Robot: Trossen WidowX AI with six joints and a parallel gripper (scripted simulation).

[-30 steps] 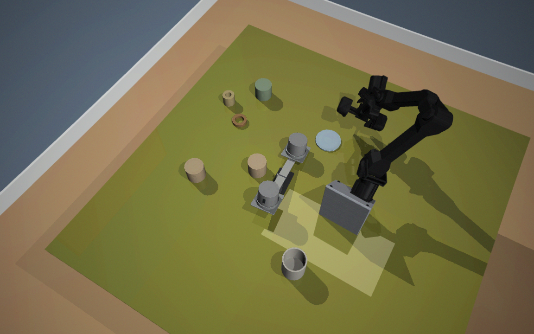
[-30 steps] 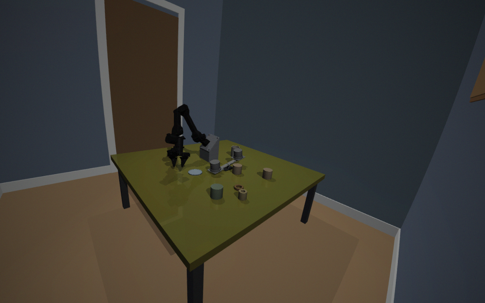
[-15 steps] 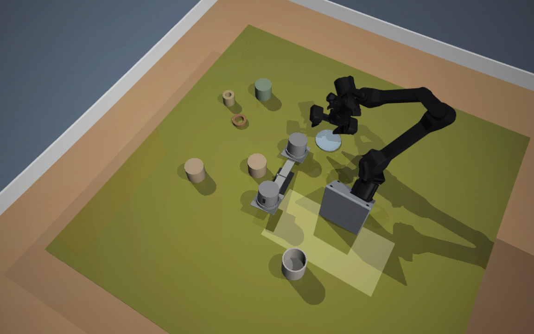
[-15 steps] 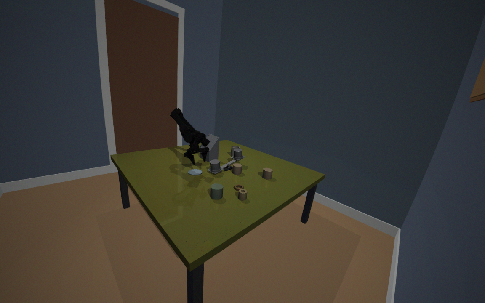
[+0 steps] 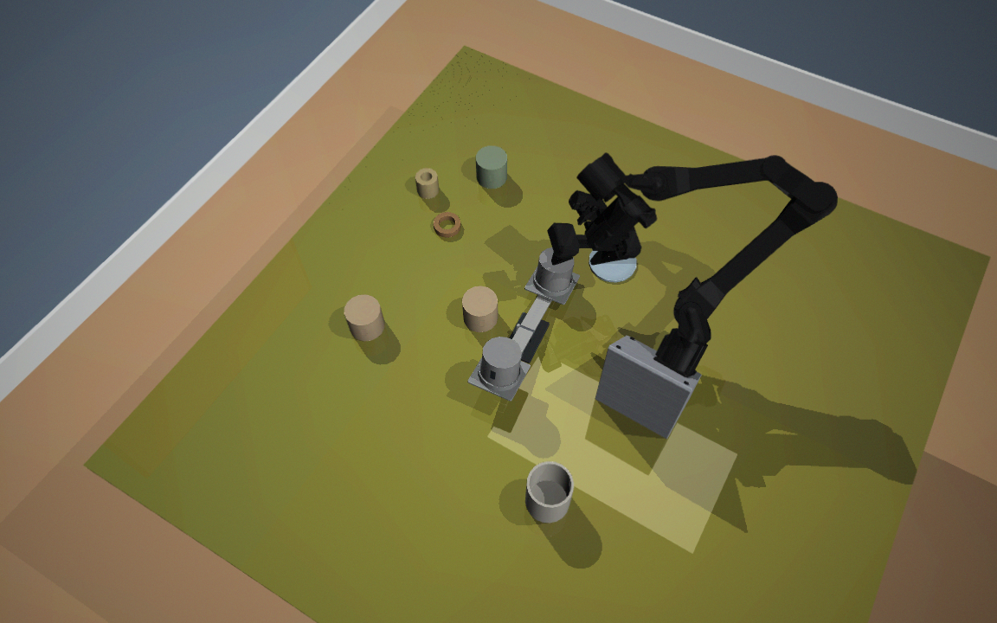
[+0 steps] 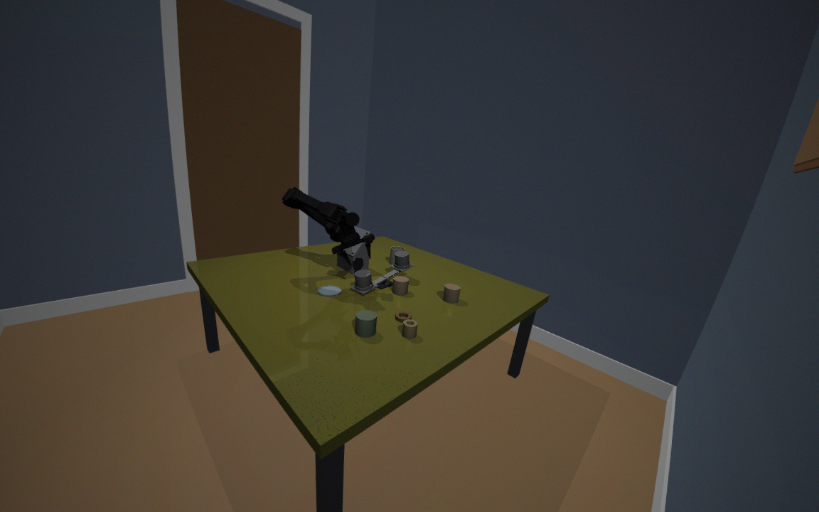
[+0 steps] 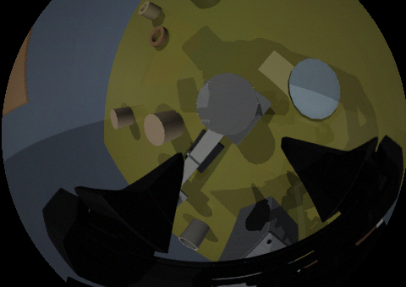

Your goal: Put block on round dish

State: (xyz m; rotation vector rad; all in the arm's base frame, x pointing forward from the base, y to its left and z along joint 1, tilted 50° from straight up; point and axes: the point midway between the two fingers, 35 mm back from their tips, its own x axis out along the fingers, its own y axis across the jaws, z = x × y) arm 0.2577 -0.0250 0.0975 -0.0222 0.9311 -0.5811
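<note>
Now: the grey block 4 cm ahead of my gripper tip and 9 cm below it. Round my gripper tip: small balance (2 cm ahead, 13 cm to the left, 10 cm below); green cylinder (31 cm ahead, 15 cm to the right, 9 cm below); pale blue round dish (3 cm behind, 13 cm to the right, 12 cm below).
</note>
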